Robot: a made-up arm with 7 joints.
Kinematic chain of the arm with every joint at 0, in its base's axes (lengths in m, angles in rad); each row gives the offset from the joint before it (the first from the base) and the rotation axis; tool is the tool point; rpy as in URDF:
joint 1: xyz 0 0 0.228 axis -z
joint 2: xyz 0 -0.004 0.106 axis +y
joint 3: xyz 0 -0.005 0.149 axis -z
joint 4: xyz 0 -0.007 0.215 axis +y
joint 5: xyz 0 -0.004 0.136 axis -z
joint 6: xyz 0 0 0.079 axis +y
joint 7: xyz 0 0 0.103 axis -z
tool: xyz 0 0 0 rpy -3.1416 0 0
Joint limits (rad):
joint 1: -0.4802..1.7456
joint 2: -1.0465..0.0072
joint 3: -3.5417..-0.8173
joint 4: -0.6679..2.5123
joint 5: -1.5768..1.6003
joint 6: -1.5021..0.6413
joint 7: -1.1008..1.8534
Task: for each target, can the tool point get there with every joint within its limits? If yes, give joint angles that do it. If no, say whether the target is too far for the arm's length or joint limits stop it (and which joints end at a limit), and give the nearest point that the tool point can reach.
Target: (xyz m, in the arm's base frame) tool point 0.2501 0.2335 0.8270
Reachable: yes | joints 1.5601 -0.4042 -1.6874 0.9477 0.1848 0.0662 0.6510
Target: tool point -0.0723 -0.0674 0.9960
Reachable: yes | joints 0.2339 -0.1805 -1.9926 -0.4257 0.4549 0.4177 1.4622
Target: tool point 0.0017 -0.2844 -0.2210
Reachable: no: joint limits stop it (at a limit: joint 1, joint 2, joint 3) | nearest point -0.1720 -0.1971 0.2186 | short by 0.481 m
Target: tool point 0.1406 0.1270 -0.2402
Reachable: no: joint limits stop it (at a limit: joint 1, joint 2) | nearest point 0.0843 0.2369 0.2093 | short by 0.466 m
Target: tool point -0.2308 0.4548 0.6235
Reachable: yes | joints 0.6378 -0.7692 -2.1744 0.9145 0.5071 0.3988 1.3744
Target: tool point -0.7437 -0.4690 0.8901
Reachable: no: too far | nearest point -0.4919 -0.3000 0.6988 | short by 0.359 m
